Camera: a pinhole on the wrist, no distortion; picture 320 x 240 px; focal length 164.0 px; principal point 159.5 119.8 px. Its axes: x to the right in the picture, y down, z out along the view. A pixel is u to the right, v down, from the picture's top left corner.
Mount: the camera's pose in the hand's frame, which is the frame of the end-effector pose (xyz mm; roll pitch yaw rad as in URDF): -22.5 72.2 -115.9 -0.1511 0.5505 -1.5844
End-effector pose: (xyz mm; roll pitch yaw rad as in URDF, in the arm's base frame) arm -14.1 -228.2 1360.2 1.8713 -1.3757 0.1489
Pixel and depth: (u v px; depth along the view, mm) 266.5 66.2 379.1
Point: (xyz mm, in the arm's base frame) 309.8 -163.8 1199.6
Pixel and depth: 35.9 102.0 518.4
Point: 97.6 -765.4 1354.9
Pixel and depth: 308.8 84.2 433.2
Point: 435.2 -65.6 1208.5
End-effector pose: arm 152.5 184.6 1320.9 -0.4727 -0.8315 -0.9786
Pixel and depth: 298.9 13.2 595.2
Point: -610.5 352.2 1395.1
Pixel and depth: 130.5 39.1 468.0
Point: -19.2 542.4 1432.3
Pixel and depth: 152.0 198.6 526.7
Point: 117.9 225.4 1780.5
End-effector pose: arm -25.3 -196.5 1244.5 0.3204 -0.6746 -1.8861
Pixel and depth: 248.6 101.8 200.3
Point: -142.4 -171.3 1202.1
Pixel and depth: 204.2 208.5 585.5
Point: -479.3 -268.7 1579.9
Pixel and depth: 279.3 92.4 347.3
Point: -339.3 -102.7 1181.3
